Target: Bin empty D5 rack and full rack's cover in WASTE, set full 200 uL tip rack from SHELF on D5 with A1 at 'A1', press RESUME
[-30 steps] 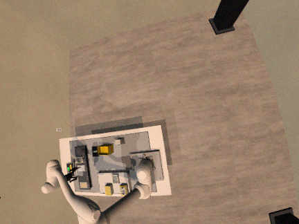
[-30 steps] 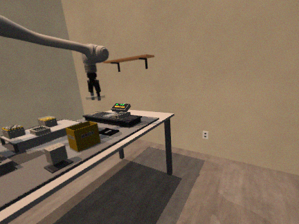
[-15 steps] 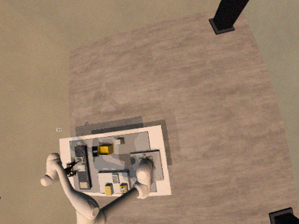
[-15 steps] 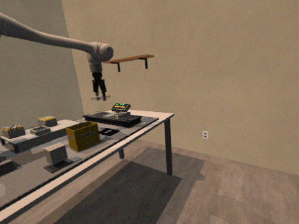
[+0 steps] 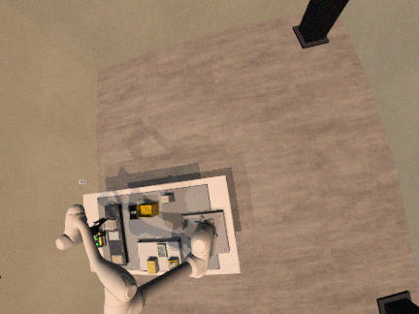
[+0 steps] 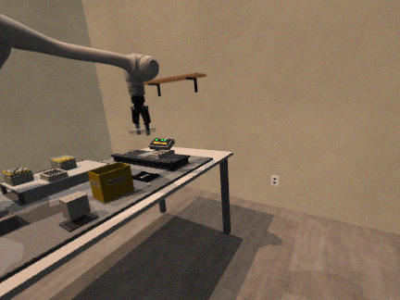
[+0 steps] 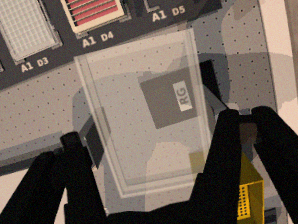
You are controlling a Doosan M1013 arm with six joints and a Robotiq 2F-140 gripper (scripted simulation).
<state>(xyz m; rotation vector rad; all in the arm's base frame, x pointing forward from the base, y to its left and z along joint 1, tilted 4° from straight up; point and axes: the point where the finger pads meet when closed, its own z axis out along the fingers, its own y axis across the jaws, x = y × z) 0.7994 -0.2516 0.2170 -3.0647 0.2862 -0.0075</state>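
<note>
The yellow waste bin lies 29 cm behind my hand, 22 cm below it and 4 cm to the right of it. From my hand the other things lie so: clear rack cover (1 cm above); black nest (26 cm below, 7 cm behind, 4 cm to the right); red-troughed reservoir (20 cm below, 17 cm ahead, 3 cm to the left).
</note>
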